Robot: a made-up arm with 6 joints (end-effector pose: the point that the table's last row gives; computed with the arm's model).
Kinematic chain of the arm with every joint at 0, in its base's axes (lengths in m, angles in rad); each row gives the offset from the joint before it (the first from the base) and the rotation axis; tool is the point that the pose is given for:
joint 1: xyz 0 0 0.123 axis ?
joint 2: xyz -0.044 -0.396 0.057 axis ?
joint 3: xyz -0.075 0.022 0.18 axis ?
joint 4: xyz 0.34 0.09 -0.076 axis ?
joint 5: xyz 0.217 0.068 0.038 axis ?
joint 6: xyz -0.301 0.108 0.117 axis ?
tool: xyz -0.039 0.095 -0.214
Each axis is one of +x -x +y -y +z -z.
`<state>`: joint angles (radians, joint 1 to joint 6).
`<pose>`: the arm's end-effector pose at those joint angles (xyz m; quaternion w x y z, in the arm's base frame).
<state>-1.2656 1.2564 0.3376 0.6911 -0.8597 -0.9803</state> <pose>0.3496 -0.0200 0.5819 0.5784 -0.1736 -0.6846 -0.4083</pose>
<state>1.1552 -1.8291 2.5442 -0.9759 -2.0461 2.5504</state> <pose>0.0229 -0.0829 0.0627 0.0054 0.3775 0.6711 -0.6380</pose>
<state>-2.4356 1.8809 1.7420 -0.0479 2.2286 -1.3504</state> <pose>-0.2040 0.6522 0.3159 0.8147 0.3255 -0.4679 0.1072</pose>
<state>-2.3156 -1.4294 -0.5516 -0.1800 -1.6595 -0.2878</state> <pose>-0.1341 0.4964 -0.1128 0.6409 -0.1575 0.4751 -0.5819</pose>
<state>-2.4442 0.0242 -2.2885 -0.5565 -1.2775 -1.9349</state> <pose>0.2937 0.7265 0.1553 0.3248 0.1207 0.5373 -0.7689</pose>
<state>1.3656 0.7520 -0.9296 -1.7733 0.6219 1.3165</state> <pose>0.1276 -0.5506 -0.2915 0.0168 0.6904 -0.2838 0.6652</pose>
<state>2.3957 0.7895 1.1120 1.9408 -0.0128 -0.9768</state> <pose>0.2617 0.4850 -0.1685 0.4481 0.5181 -0.1766 -0.7068</pose>
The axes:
joint 1: +x
joint 2: -z
joint 3: -x
joint 4: -y
joint 5: -x
joint 6: +z

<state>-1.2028 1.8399 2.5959 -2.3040 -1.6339 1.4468</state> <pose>-0.3681 -0.1705 0.9200 0.0935 0.4914 0.2906 0.8157</pose>
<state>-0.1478 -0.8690 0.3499 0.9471 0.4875 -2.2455</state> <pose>0.0590 -0.0246 0.1950 0.6396 0.4039 -0.4069 -0.5120</pose>
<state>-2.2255 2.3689 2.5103 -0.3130 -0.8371 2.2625</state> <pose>-0.2814 0.3165 0.3158 0.7239 -0.3707 0.0728 -0.5773</pose>
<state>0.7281 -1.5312 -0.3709 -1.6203 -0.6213 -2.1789</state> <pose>-0.3534 -0.2511 0.2389 0.7886 -0.5363 0.2052 -0.2200</pose>
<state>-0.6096 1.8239 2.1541 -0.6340 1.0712 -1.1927</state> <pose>-0.3116 -0.2782 0.5815 0.4013 0.7329 -0.5322 0.1364</pose>
